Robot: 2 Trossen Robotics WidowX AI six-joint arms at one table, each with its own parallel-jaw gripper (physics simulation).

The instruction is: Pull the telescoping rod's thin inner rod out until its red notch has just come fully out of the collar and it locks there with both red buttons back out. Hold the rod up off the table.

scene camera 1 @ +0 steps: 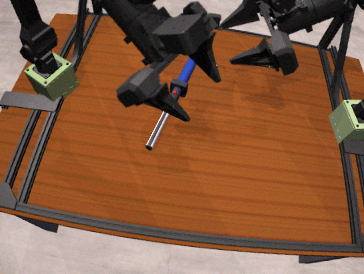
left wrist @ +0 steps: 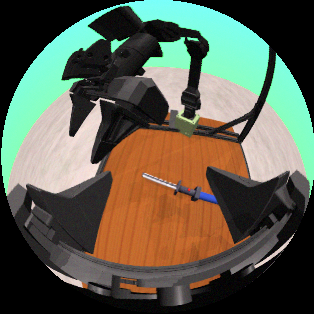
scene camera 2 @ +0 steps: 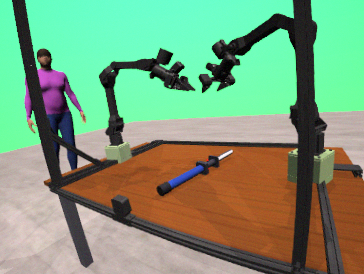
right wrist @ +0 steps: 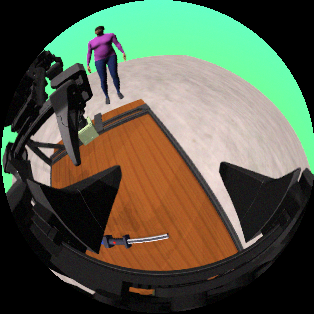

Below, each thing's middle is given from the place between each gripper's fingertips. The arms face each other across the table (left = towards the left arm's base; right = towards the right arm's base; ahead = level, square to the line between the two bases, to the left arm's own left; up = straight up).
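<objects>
The telescoping rod (scene camera 1: 178, 87) is 300 mm below my left hand, and it is also 130 mm behind my left hand and 70 mm to the right of it.
The telescoping rod is 250 mm behind my right hand, 50 mm to the right of it and 290 mm below it.
</objects>
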